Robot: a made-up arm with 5 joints.
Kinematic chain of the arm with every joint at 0, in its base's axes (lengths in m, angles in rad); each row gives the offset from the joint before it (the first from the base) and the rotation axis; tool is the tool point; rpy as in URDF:
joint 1: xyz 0 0 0.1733 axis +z
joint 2: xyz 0 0 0 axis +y
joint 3: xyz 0.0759 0 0.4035 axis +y
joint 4: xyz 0.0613 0 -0.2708 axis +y
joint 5: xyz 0.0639 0 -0.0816 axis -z
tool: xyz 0 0 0 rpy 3.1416 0 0
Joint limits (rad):
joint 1: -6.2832..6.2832
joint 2: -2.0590..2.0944
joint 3: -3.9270..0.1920
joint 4: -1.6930..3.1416
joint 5: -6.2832..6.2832
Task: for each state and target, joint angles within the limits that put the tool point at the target. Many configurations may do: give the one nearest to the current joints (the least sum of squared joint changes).
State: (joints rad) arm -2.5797 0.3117 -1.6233 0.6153 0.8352
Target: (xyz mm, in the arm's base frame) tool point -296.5 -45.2 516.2
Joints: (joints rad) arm -2.9903 -0.3543 -0.9473 0.8867 0.8352
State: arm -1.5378 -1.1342 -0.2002 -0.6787 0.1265
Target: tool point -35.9 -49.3 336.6
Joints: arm -2.2002 -0.8654 0.1920 -0.4014 0.1265
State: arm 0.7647 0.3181 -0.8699 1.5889 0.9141
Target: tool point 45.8 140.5 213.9
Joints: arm 1.2557 0.2834 -0.2467 1.6648 0.9141
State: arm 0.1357 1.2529 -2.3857 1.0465 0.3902
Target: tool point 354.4 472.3 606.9
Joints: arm 0.9271 0.4744 -2.3518 1.2728 0.3902
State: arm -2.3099 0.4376 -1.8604 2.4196 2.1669
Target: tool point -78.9 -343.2 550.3
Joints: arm -1.7968 0.0866 -1.7366 2.5428 2.1669
